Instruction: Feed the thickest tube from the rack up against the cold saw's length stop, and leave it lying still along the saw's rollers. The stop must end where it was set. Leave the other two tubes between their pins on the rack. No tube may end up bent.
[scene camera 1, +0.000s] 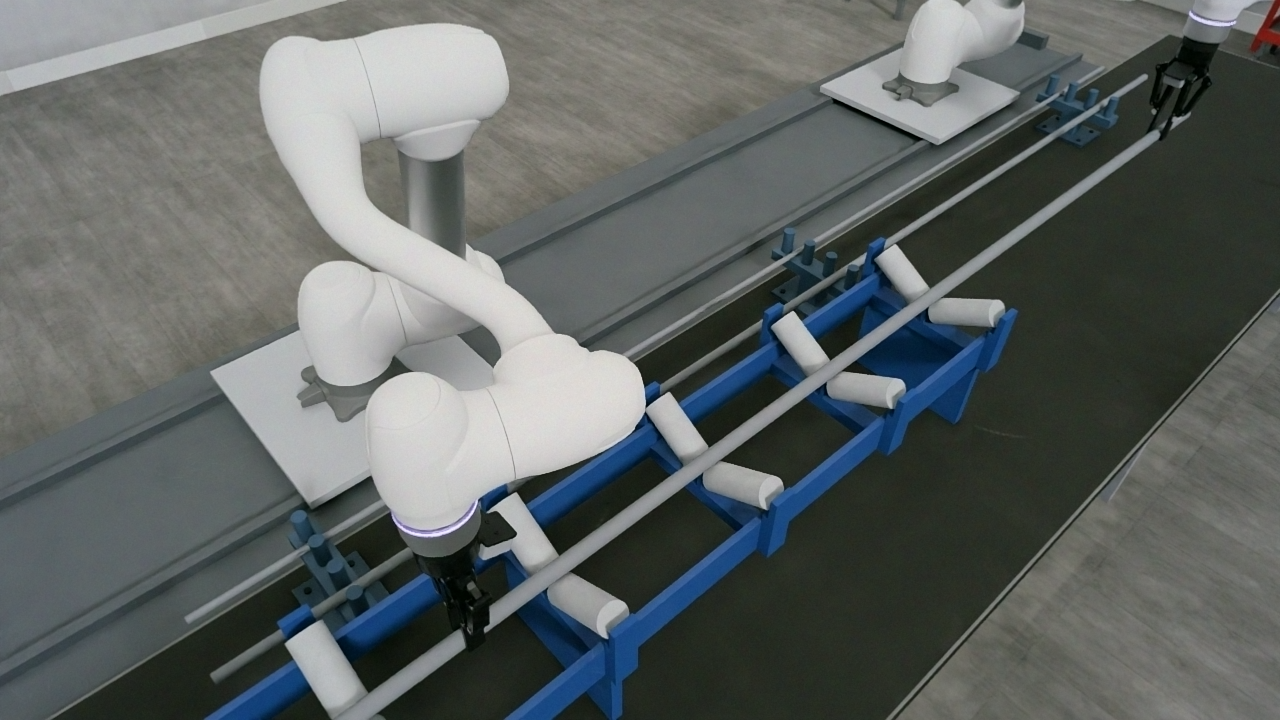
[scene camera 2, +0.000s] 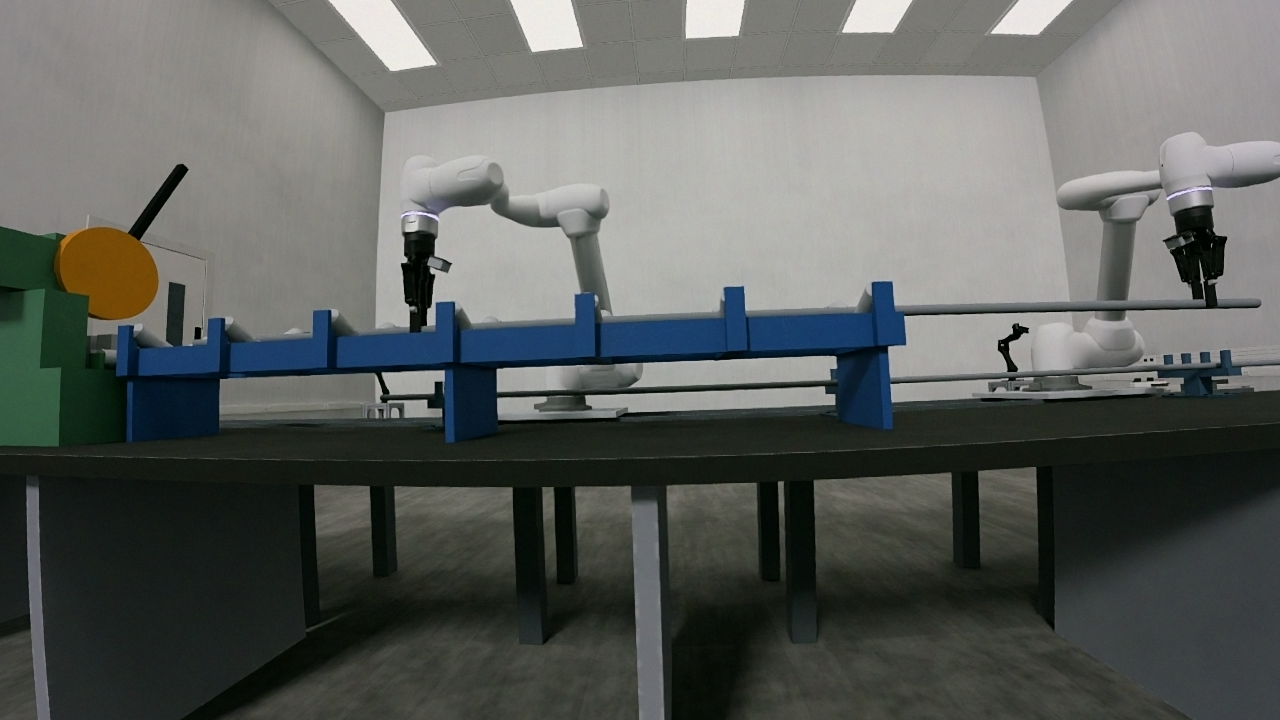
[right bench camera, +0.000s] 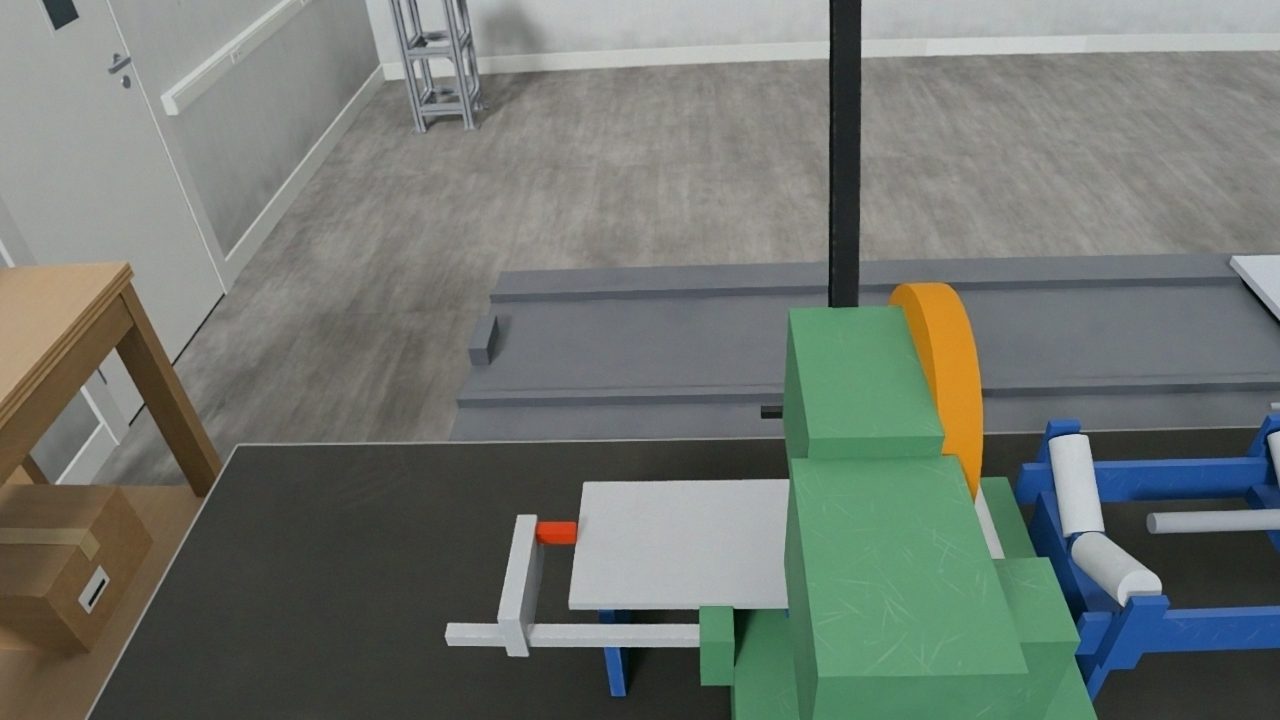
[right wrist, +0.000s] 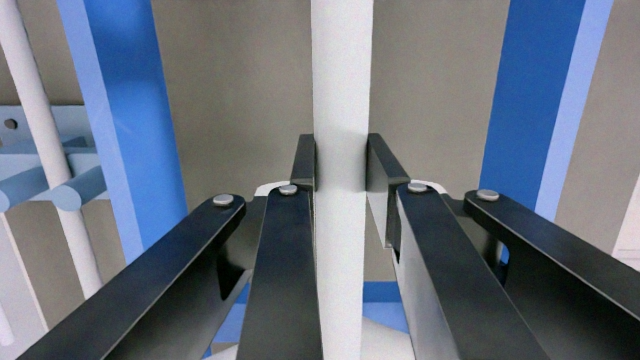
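Observation:
The thickest tube (scene camera 1: 742, 438) (scene camera 2: 1029, 307) (right bench camera: 1212, 520) (right wrist: 343, 75) runs straight above the V-shaped rollers (scene camera 1: 586, 604) (right bench camera: 1114, 568); whether it touches them I cannot tell. Its end is right of the nearest roller pair in the right bench view. My right gripper (scene camera 1: 471, 634) (scene camera 2: 418, 322) (right wrist: 339, 158) is shut on it. My left gripper (scene camera 1: 1163, 129) (scene camera 2: 1204, 300) is shut on it near its far end. The length stop (right bench camera: 519, 573) with a red pad (right bench camera: 556, 532) stands left of the cold saw (right bench camera: 904, 564) (scene camera 2: 35, 376). Two thinner tubes (scene camera 1: 250, 581) (scene camera 1: 246, 658) lie between pins on the rack (scene camera 1: 788, 240).
The blue roller frame (scene camera 1: 698, 591) (scene camera 2: 617, 342) (right bench camera: 1226, 629) stands on the dark bench (scene camera 1: 805, 608) (right bench camera: 358, 555). A white plate (right bench camera: 680, 541) lies between the saw and stop. The grey rail (scene camera 1: 617, 223) runs behind the rack. The saw has an orange disc (scene camera 2: 107, 273) (right bench camera: 948, 376) and black lever (scene camera 2: 159, 201) (right bench camera: 844, 152).

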